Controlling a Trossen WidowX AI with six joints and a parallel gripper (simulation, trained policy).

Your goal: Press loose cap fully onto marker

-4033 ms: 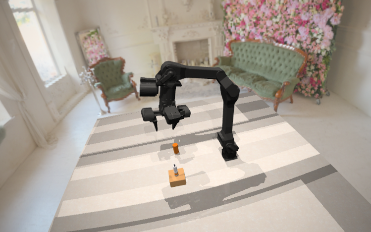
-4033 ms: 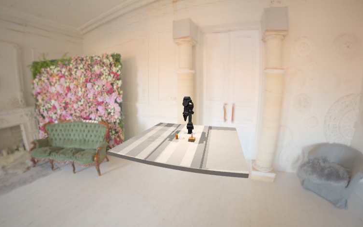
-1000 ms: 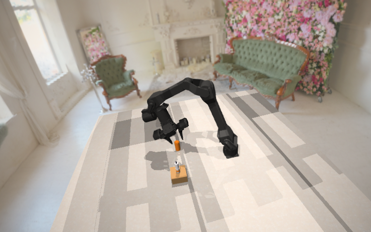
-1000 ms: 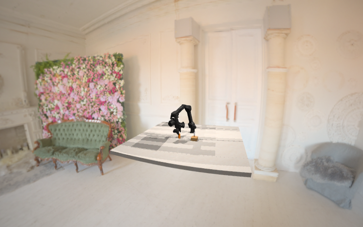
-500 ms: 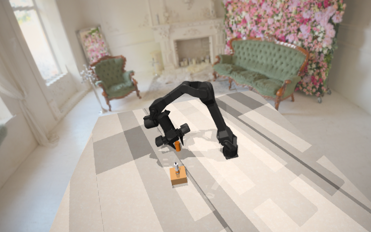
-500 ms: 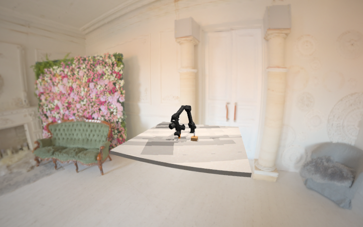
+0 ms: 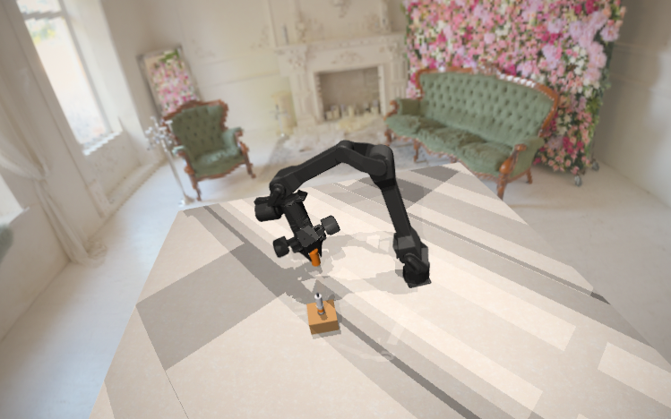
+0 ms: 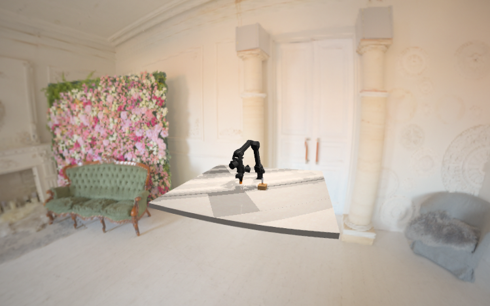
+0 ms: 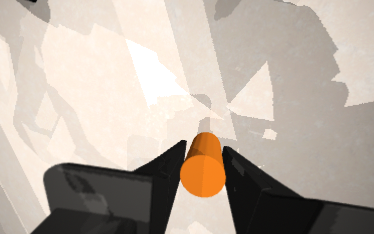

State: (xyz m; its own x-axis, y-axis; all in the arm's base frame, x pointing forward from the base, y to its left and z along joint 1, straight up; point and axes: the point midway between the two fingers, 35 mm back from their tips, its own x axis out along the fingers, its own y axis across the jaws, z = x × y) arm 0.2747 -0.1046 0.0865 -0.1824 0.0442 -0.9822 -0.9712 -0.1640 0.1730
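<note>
Now: gripper tip 190 mm to the right of the holder block, 30 mm above it and 10 mm short of it. The rest, counted from my gripper tip: orange cap 10 mm to the right.
</note>
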